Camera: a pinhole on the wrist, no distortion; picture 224 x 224 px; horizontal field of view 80.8 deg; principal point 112.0 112.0 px. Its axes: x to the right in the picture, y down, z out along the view. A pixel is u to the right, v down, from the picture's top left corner.
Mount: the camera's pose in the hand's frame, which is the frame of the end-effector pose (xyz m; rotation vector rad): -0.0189 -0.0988 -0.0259 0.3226 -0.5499 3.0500
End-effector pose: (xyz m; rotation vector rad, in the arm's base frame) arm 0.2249 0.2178 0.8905 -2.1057 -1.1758 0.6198
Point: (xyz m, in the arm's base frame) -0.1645 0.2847 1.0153
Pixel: 198 191
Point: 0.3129 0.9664 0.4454
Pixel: outside the picture
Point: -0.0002 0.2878 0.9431
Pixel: 164 139
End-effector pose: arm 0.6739 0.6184 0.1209 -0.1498 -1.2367 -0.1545
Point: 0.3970 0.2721 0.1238
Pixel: 158 206
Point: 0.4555 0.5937 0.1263
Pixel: 176 39
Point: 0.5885 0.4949 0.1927
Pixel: 68 111
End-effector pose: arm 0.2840 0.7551 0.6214 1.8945 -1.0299 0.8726
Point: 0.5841 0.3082 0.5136
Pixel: 89 74
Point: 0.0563 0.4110 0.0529
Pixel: outside the picture
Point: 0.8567 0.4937 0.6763
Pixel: 27 148
